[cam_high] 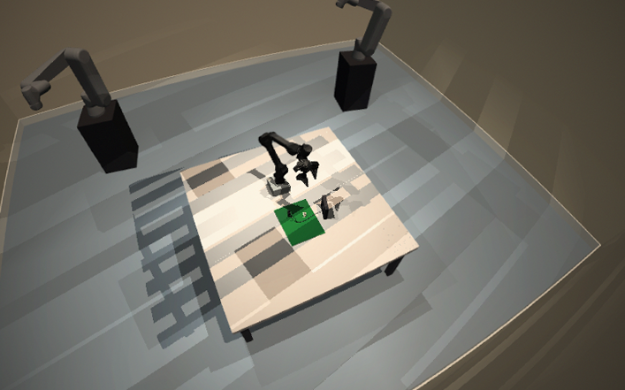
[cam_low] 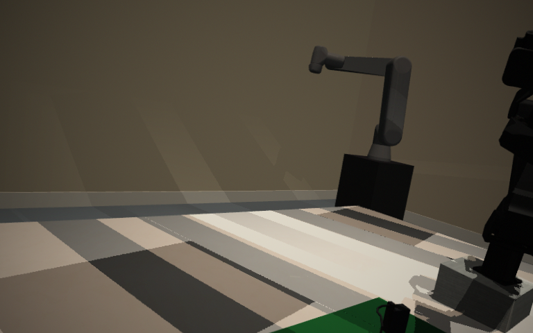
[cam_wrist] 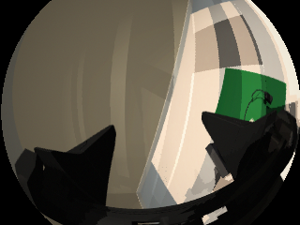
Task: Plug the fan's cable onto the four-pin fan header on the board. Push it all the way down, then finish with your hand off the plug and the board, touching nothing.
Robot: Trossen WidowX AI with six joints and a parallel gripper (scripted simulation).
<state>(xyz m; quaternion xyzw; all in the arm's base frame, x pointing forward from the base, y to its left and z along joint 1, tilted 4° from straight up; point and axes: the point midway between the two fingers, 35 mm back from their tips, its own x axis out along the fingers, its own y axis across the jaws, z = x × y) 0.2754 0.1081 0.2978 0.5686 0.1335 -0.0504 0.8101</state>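
My gripper tip is 350 mm above the pale four-pin fan header, 30 mm to the left of it and 10 mm past it. The rest, counted from my gripper tip: green board (360 mm below, 80 mm to the right, 30 mm ahead); black fan (290 mm below, 100 mm to the left).
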